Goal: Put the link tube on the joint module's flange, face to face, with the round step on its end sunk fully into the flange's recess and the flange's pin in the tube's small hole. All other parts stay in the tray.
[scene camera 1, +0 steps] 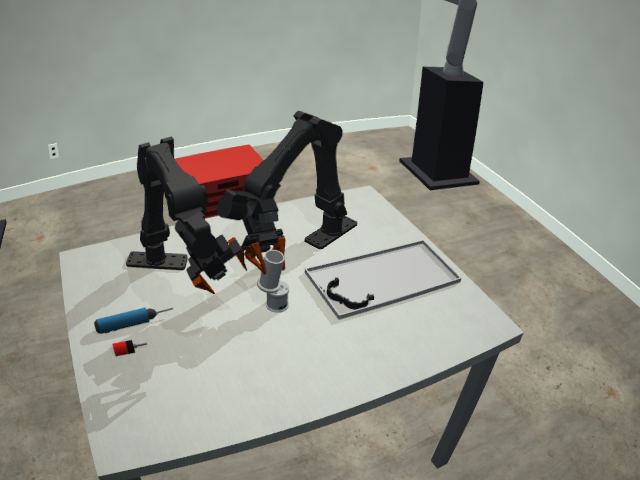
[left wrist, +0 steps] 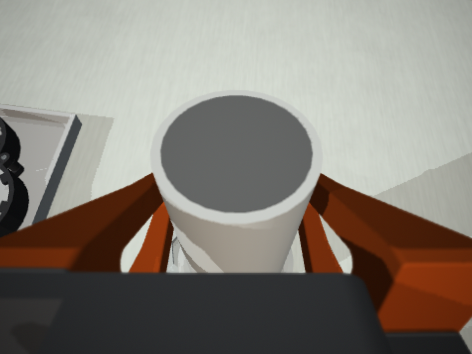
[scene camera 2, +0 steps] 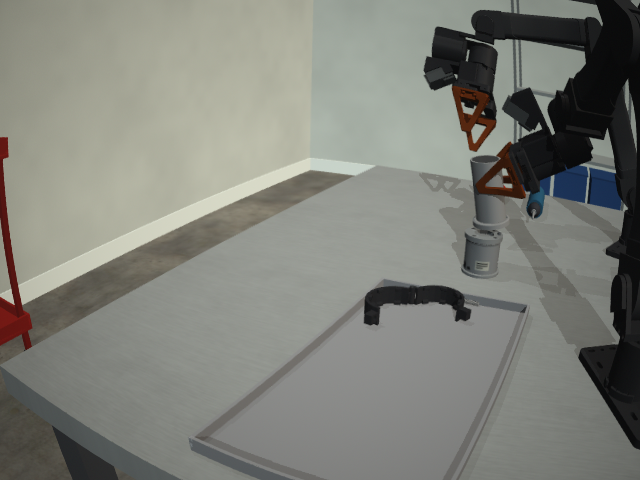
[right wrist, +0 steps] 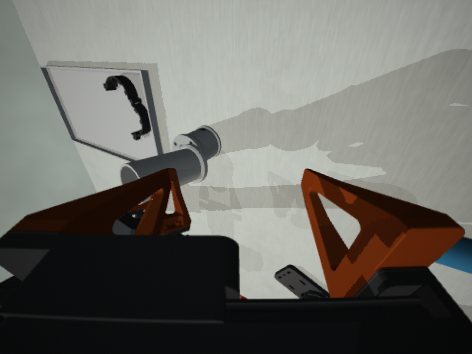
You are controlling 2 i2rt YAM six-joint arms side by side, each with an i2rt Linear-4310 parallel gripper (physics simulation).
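Seen in the pictures: left gripper, fingertip midpoint: (scene camera 1: 274, 271) (left wrist: 236, 176) (scene camera 2: 479, 183) (right wrist: 157, 164); right gripper, fingertip midpoint: (scene camera 1: 229, 281) (scene camera 2: 469, 141) (right wrist: 236, 176); left arm's base, origin of the base link: (scene camera 1: 331, 232) (scene camera 2: 626, 394); right arm's base, origin of the base link: (scene camera 1: 156, 261) (right wrist: 317, 296).
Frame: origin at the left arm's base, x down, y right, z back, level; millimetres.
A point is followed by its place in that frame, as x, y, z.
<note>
The grey link tube (scene camera 1: 271, 279) {-113, 415, -120} (scene camera 2: 488, 209) {-99, 374, -108} (left wrist: 240, 245) {-160, 388, -85} (right wrist: 185, 162) {-104, 422, -106} leans slightly, held by my left gripper (scene camera 1: 273, 269) {-130, 402, -119} (scene camera 2: 480, 187) {-130, 402, -119} (left wrist: 236, 176) {-130, 402, -119}, which is shut on it. The joint module (scene camera 1: 277, 300) {-40, 402, -129} (scene camera 2: 481, 253) {-38, 354, -119} (right wrist: 207, 140) {-30, 409, -116} stands upright on the table. The tube's wide lower rim is above the module and off to one side; part of the flange face with its holes shows uncovered. The two are not face to face. The pin and the tube's small hole cannot be made out. My right gripper (scene camera 1: 229, 281) {-171, 544, -102} (scene camera 2: 470, 140) {-171, 544, -102} (right wrist: 236, 176) {-171, 544, -102} is open and empty, near the tube.
The tray (scene camera 1: 400, 298) {-12, 143, -354} (scene camera 2: 361, 392) {-4, 50, -304} (left wrist: 59, 170) {-7, 294, -222} (right wrist: 80, 105) {-4, 8, -314} holds a curved black part (scene camera 1: 338, 296) {-22, 262, -225} (scene camera 2: 398, 295) {-15, 260, -252} (right wrist: 135, 100) {-18, 265, -235}. A blue driver (scene camera 1: 124, 320) {-33, 756, 111} (scene camera 2: 536, 201) {-37, 683, 100} and a red tool (scene camera 1: 123, 347) {-30, 818, 33} lie at the left of scene camera 1. A red cabinet (scene camera 1: 222, 165) stands behind the table.
</note>
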